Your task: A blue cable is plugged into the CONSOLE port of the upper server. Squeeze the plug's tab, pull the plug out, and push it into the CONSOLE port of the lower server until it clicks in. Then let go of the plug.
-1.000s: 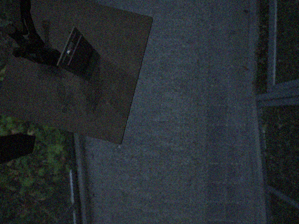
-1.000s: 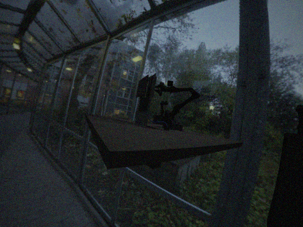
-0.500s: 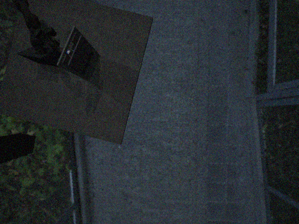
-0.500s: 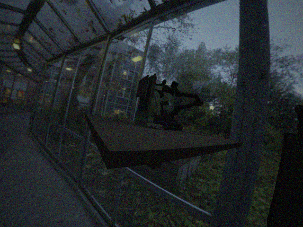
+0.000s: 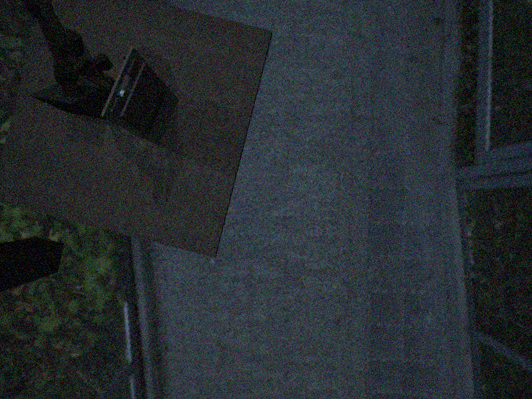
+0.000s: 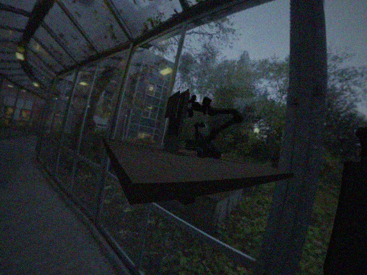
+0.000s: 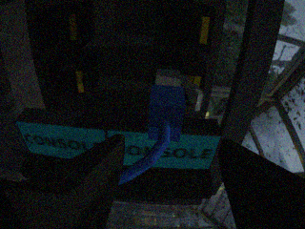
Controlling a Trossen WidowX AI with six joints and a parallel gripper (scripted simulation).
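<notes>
My gripper tip is now 5 cm short of the blue plug, 1 cm to the left of it and 1 cm below it.
</notes>
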